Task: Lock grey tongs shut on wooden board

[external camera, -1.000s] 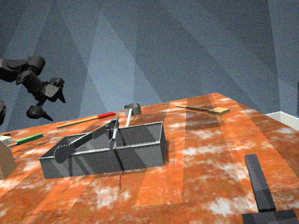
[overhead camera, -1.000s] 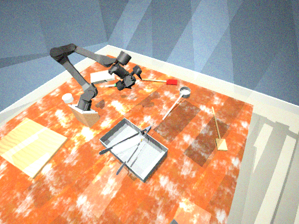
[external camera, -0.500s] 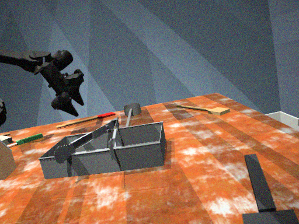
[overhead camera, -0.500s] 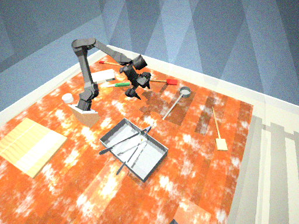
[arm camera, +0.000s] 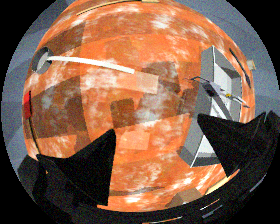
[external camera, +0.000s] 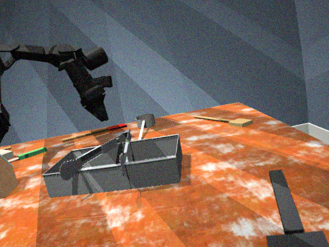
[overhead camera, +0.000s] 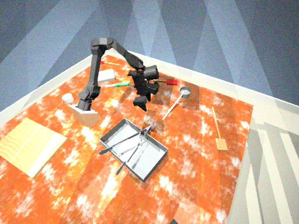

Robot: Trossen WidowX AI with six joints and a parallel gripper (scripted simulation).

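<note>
The grey roasting tin is 3 cm ahead of my gripper tip, 22 cm to the right of it and 8 cm below it. From my gripper tip the other things lie so: white block: 51 cm behind, 19 cm to the left, 9 cm below; then green-handled tool: 35 cm behind, 16 cm to the left, 10 cm below; then red-headed spatula: 6 cm behind, 35 cm to the left, 10 cm below.
</note>
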